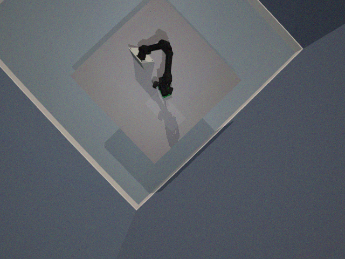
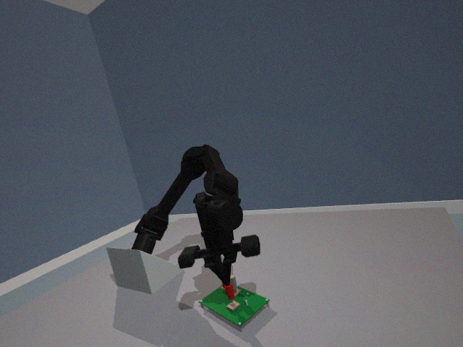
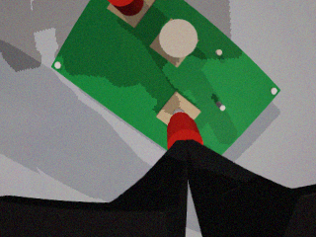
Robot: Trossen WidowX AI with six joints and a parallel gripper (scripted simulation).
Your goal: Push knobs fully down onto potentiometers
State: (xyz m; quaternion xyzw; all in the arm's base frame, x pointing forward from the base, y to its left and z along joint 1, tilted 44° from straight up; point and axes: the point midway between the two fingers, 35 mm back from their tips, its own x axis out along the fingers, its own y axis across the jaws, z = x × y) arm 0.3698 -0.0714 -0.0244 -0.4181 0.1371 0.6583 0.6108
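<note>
The pale knob lies 20 mm behind my gripper tip, 50 mm to the left of it and 30 mm below it. From my gripper tip the other things lie so: red knob (20 mm below).
</note>
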